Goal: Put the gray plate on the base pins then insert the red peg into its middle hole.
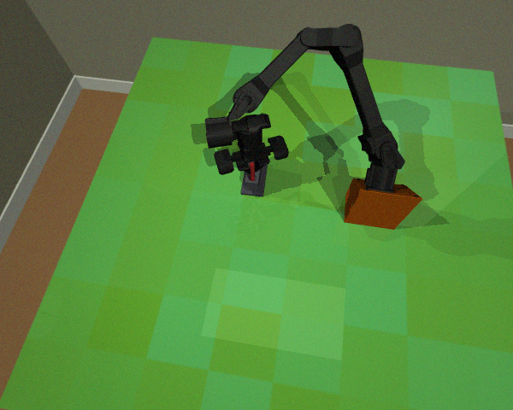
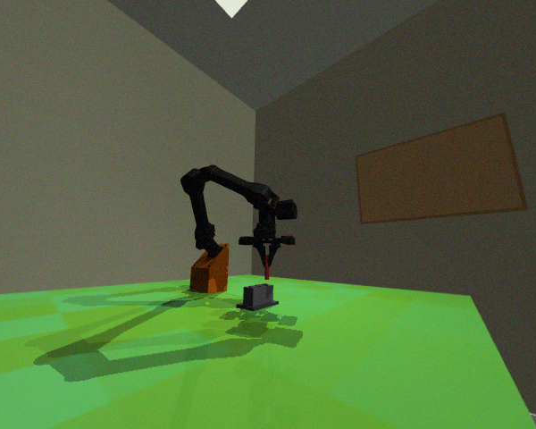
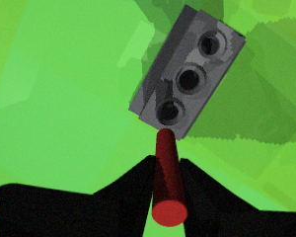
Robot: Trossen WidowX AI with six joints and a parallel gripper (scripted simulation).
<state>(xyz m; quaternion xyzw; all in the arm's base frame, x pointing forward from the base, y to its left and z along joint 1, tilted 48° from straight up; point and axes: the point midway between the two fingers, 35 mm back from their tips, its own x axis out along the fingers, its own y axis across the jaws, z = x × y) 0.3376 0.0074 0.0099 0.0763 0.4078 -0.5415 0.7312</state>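
The gray plate is 10 mm ahead of my gripper tip, 40 mm to the right of it and 70 mm below it. Round my gripper tip: red peg right at my gripper tip.
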